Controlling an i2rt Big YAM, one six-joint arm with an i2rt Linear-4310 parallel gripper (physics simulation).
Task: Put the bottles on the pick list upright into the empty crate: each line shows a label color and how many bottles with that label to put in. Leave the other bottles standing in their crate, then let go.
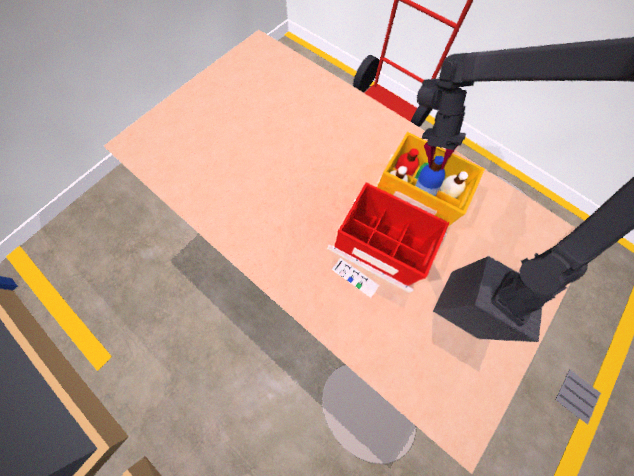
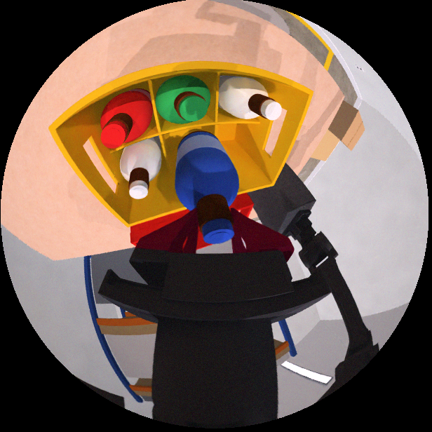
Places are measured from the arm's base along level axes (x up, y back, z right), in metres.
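Where they show: gripper, fingertip midpoint: (image 1: 436,167); arm's base at its link origin: (image 1: 513,297).
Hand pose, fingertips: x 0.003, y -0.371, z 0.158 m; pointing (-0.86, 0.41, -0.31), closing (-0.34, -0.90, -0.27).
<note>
Each offset is from my fingertips to the top centre of the thing. "spot": to the spot under its first point. Level surfaces: height alone.
My gripper (image 1: 437,163) (image 2: 213,212) is shut on the neck of a blue bottle {dx +0.031, dy +0.006, dz +0.002 m} (image 1: 431,177) (image 2: 206,170) and holds it roughly upright, raised over the yellow crate {spot: dx -0.082, dy +0.115, dz -0.029 m} (image 1: 448,211) (image 2: 181,66). In that crate stand a red bottle {dx -0.065, dy -0.095, dz +0.055 m} (image 1: 407,163) (image 2: 129,114), a green bottle (image 2: 182,97) and two white bottles, one at the handle end beside the red {dx -0.065, dy -0.078, dz -0.027 m} (image 1: 398,175) (image 2: 141,159) and another at the opposite end {spot: dx -0.110, dy +0.074, dz +0.074 m} (image 1: 452,187) (image 2: 242,97). The red crate {spot: dx -0.085, dy +0.152, dz -0.265 m} (image 1: 409,272) (image 2: 155,227) has empty compartments. The pick list {dx -0.226, dy +0.050, dz -0.353 m} (image 1: 355,277) shows white, blue and green marks; its counts are too small to read.
The red crate stands close beside the yellow one on the table {dx -0.228 m} (image 1: 230,128). A pale strip {spot: dx -0.198, dy +0.162, dz -0.269 m} (image 1: 399,282) lies along its front. The arm's dark base block (image 1: 481,302) stands to its right. A red hand truck (image 1: 391,102) stands behind the table.
</note>
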